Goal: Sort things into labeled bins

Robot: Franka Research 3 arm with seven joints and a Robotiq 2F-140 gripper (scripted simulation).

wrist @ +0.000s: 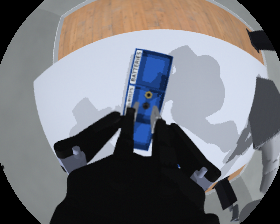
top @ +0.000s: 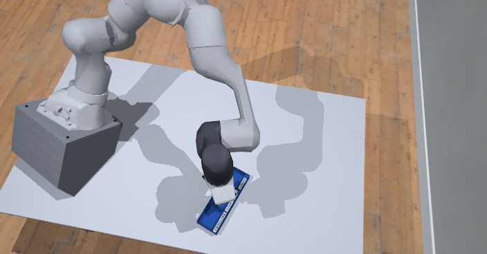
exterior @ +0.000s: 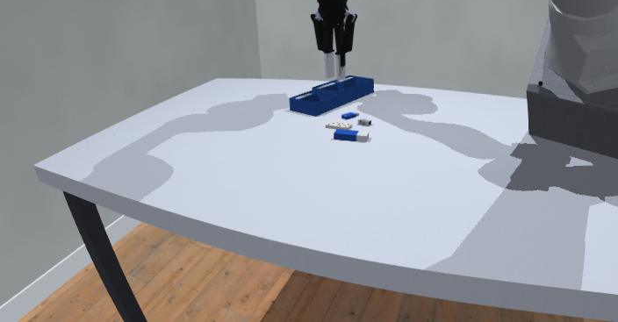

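Now: the cream domino 170 mm to the left of my hand, 100 mm behind it and 90 mm below it. From my hand the other things lie so: gold ring: 80 mm below, 20 mm to the right, 10 mm behind; blue block: 100 mm to the left, 90 mm below, 90 mm behind; black disc: 80 mm below.
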